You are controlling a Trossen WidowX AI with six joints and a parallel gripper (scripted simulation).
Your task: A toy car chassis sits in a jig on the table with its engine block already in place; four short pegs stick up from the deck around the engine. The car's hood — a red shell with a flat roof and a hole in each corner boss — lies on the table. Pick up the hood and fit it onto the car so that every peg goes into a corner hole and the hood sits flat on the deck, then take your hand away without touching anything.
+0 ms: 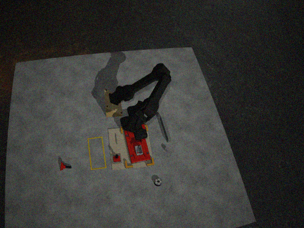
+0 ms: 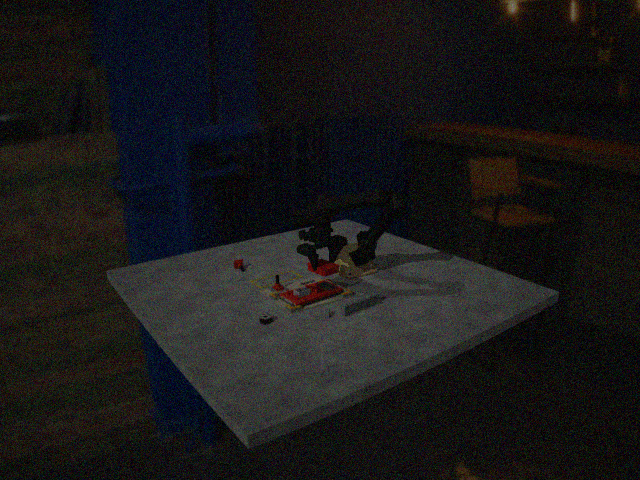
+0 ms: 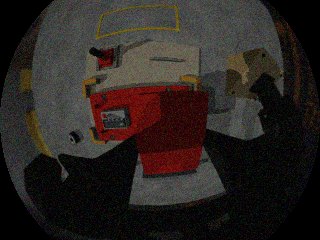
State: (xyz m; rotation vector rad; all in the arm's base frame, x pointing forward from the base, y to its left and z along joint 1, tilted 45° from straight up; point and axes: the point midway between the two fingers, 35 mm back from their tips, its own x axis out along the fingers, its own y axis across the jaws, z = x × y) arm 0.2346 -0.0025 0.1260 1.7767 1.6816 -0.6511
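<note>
Now: the grey engine block 9 cm ahead of my gripper tip, 1 cm to the left of it and 7 cm below it. The rest, counted from my gripper tip: red hood: 1 cm above; then cream jig plate: 6 cm ahead, 2 cm to the right, 9 cm below; then grey bar: 2 cm behind, 18 cm to the left, 8 cm below.
</note>
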